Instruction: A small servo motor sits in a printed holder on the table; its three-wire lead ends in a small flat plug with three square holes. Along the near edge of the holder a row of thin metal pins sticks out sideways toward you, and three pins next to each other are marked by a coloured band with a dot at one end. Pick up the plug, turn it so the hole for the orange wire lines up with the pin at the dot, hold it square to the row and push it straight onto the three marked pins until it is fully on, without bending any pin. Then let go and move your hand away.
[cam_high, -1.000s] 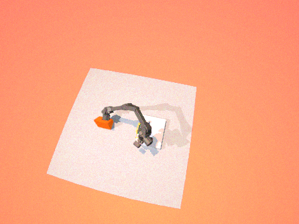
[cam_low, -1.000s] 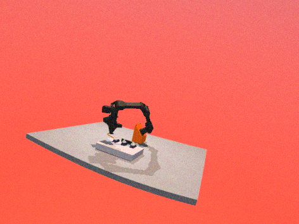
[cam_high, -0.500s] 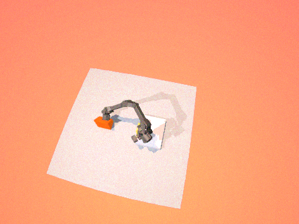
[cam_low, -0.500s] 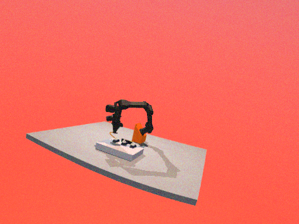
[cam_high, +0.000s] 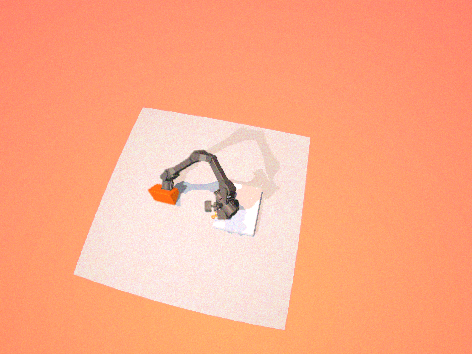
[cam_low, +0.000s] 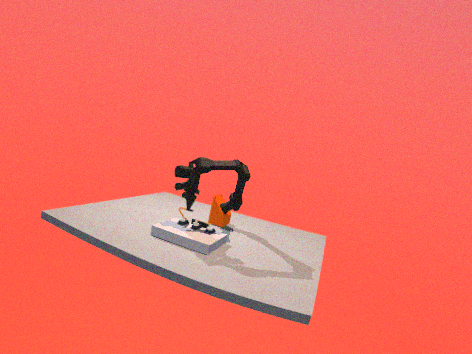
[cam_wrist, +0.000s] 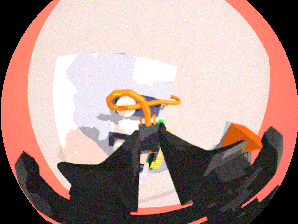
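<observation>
The dark servo lies 7 cm to the left of my gripper tip, 7 cm below it and 2 cm ahead of it.
</observation>
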